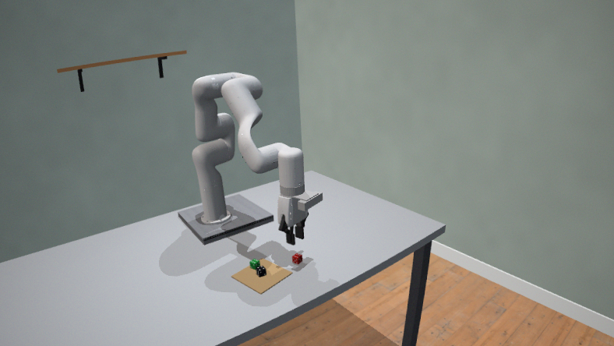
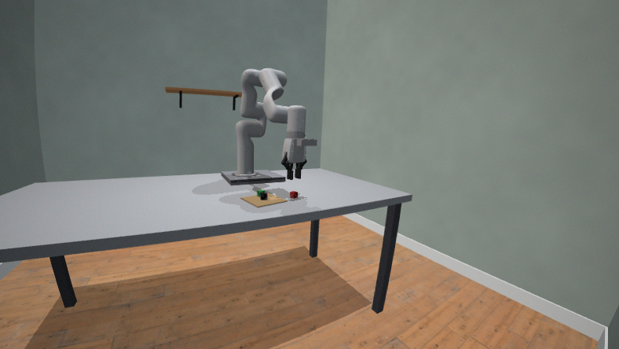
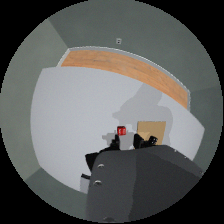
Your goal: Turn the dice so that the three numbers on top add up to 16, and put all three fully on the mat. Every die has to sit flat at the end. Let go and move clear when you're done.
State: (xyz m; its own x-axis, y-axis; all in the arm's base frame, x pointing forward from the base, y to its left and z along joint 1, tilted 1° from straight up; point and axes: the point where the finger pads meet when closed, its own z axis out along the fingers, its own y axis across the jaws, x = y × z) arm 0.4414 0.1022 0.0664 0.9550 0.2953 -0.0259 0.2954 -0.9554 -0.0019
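Right now my hand is 9 cm above the red die. Round my hand: black die 13 cm to the right, 9 cm below; tan mat 13 cm to the right, 10 cm below; green die 5 cm behind, 13 cm to the right, 9 cm below.
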